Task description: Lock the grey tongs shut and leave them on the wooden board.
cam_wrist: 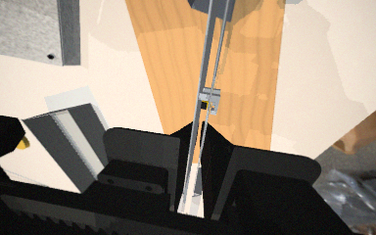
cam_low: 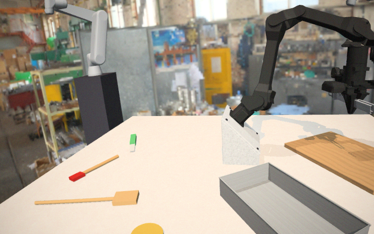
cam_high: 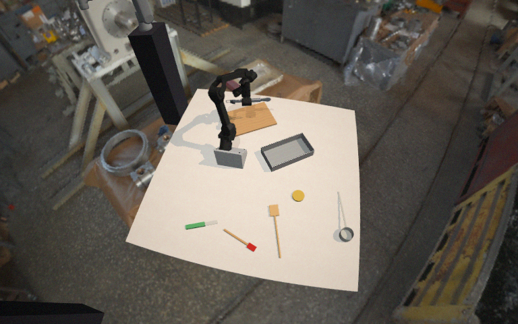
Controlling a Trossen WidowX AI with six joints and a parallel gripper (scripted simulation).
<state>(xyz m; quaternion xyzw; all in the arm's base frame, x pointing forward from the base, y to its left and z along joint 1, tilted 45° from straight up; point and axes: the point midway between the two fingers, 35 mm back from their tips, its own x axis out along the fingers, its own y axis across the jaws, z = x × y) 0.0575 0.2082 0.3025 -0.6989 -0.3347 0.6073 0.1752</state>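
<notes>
My gripper tip is 4 cm below the small yellow mark, 4 cm past it and 1 cm to the left of it. From my gripper tip the other things lie so: wooden board (14 cm below, 1 cm to the left); then yellow disc (53 cm to the right, 40 cm ahead, 14 cm below); then grey roasting tin (31 cm ahead, 24 cm to the right, 12 cm below).
</notes>
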